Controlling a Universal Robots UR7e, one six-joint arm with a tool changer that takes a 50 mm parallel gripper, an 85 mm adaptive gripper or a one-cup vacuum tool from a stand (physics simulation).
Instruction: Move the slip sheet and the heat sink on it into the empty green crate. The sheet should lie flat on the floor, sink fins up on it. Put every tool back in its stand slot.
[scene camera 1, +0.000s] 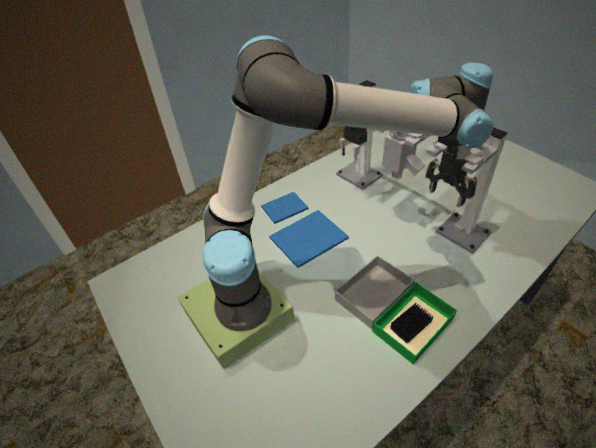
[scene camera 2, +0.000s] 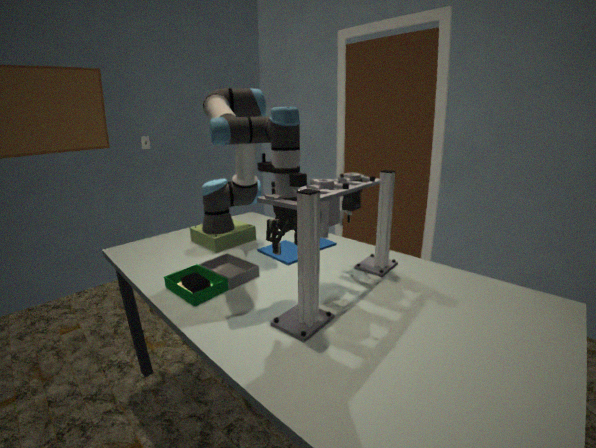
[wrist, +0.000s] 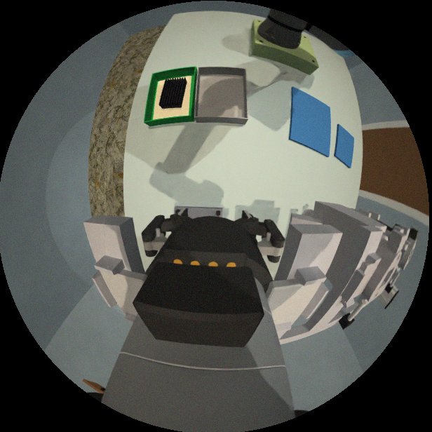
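Pixels of known places: arm's base, link origin: (scene camera 1: 243, 306) (scene camera 2: 218, 229).
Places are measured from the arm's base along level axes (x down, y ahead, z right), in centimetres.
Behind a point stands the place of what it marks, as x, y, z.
The black finned heat sink (scene camera 1: 411, 322) {4.4, 28.5, 34.4} (scene camera 2: 195, 282) {3.7, 30.7, 35.4} (wrist: 173, 93) rests fins up on the cream slip sheet (scene camera 1: 427, 333) {6.3, 29.7, 39.1} (wrist: 172, 114). The sheet lies flat on the floor of the green crate (scene camera 1: 395, 345) {4.6, 20.3, 35.1} (scene camera 2: 195, 298) {4.3, 38.6, 41.2} (wrist: 170, 121). My black adaptive gripper (scene camera 1: 447, 195) (wrist: 212, 250) is on the arm, far from the crate. Its fingers are spread open with nothing between them. It is at the end slot of the tool stand (scene camera 1: 482, 190) {-12.5, 70.1, 29.4} (scene camera 2: 308, 260) {-13.8, 73.6, 30.0}, with pale slot brackets on both sides in the wrist view. Whether it is fully seated is hard to tell.
A grey tray (scene camera 1: 355, 310) {4.0, 21.3, 21.1} (wrist: 221, 120) stands against the green crate, empty. Two blue plates (scene camera 1: 309, 237) {5.9, 34.0, -8.7} (scene camera 1: 285, 206) {5.9, 39.3, -25.9} (wrist: 310, 121) (wrist: 344, 146) lie farther back. Another black tool (scene camera 1: 356, 135) {-19.6, 60.1, -11.2} (scene camera 2: 351, 200) {-20.1, 64.1, -10.3} hangs at the stand's other end, beside a grey block (scene camera 1: 393, 155) {-20.3, 57.5, 4.9}.
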